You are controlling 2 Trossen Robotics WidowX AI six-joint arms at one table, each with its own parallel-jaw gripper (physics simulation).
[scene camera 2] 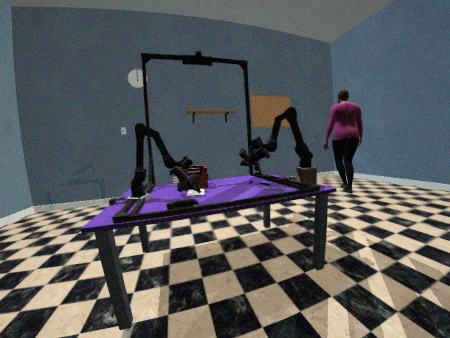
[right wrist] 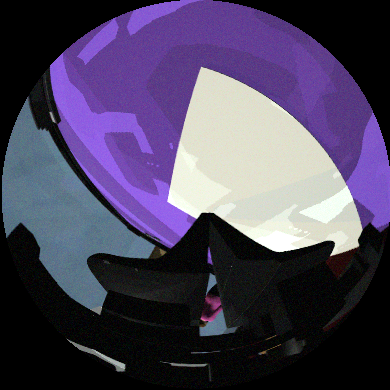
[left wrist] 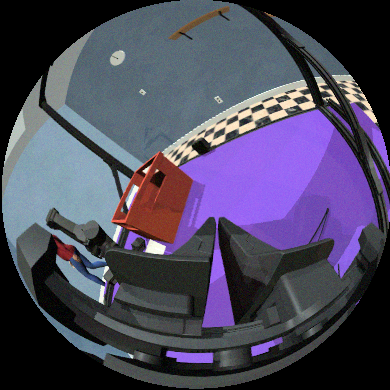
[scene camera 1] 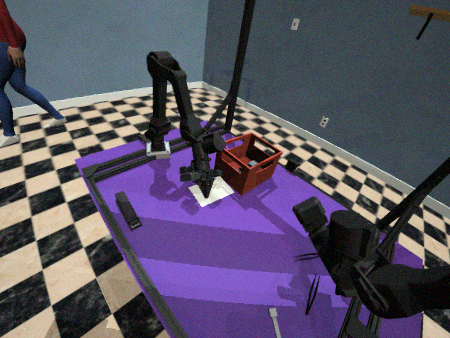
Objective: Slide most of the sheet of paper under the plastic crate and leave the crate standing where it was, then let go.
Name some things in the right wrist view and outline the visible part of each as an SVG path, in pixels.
The right gripper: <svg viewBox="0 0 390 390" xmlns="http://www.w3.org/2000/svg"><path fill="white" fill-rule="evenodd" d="M81 350L89 357L116 371L113 364ZM383 251L383 235L369 222L357 239L359 246L336 278L325 262L334 248L335 243L332 240L291 250L274 251L251 239L214 212L201 212L184 235L158 258L124 257L109 253L94 253L87 257L86 262L90 271L107 292L98 314L71 298L57 284L39 260L40 247L34 235L21 222L6 237L14 265L26 290L59 333L75 343L124 363L124 371L117 371L149 383L180 388L212 388L247 382L273 373L309 353L331 335L356 306L333 327L323 332L322 328L343 315L362 297ZM171 363L208 363L208 366L171 365ZM208 248L226 328L243 325L241 331L199 336L199 321L210 273L207 263Z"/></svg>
A white sheet of paper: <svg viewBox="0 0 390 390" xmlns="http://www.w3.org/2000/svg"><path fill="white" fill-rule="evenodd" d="M201 66L182 127L167 202L195 218L201 212L214 212L251 239L274 251L291 250L325 240L332 240L335 244L330 256L359 246L357 239L362 231L362 226L354 200L338 168L316 138L294 116L263 93L231 76Z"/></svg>
